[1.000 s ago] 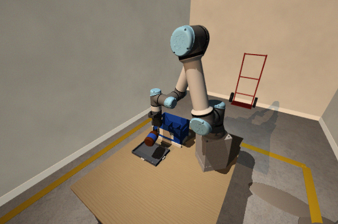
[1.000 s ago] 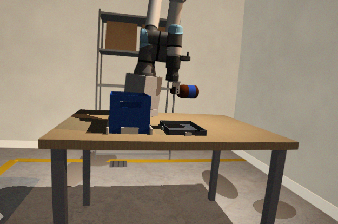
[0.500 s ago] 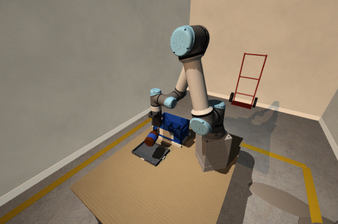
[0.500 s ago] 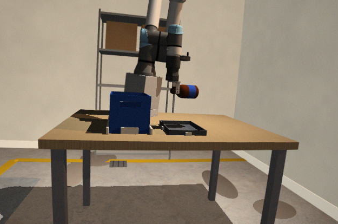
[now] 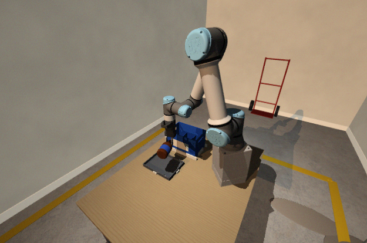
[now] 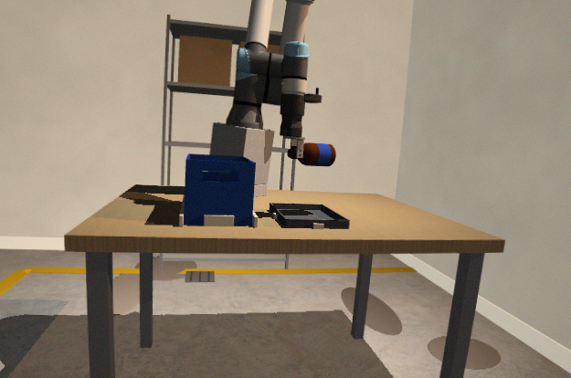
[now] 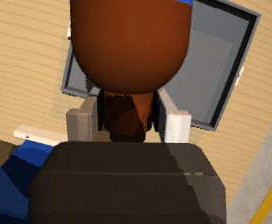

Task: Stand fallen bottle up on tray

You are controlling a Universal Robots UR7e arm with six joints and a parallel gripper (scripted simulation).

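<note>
Right now the brown bottle is 20 mm behind my hand, 50 mm to the left of it and 10 mm below it. Round my hand: tray (30 mm ahead, 40 mm to the left, 190 mm below); then blue crate (20 mm ahead, 240 mm to the right, 120 mm below).
</note>
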